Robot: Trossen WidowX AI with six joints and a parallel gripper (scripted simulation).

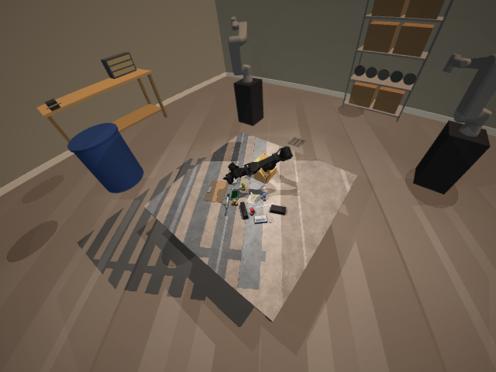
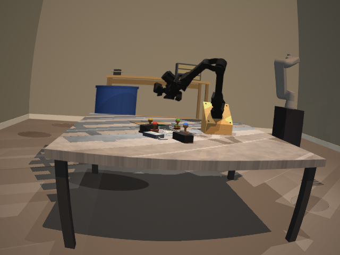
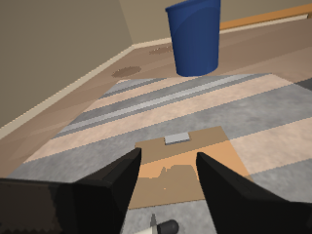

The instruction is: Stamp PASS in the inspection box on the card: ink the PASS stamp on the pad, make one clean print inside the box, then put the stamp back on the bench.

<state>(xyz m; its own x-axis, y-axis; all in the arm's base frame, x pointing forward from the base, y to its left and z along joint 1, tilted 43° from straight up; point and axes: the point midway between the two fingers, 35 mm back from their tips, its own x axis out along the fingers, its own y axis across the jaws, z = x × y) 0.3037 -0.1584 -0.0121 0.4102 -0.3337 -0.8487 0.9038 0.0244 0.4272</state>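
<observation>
Now: gripper tip 100 mm past the green-knobbed PASS stamp, 80 mm to the right of it and 160 mm above it. From my gripper tip the other things lie so: yellow-knobbed stamp 60 mm ahead, 130 mm to the left, 170 mm below; then green ink pad 60 mm to the left, 180 mm below; then cream card 60 mm behind, 200 mm to the left, 190 mm below.
</observation>
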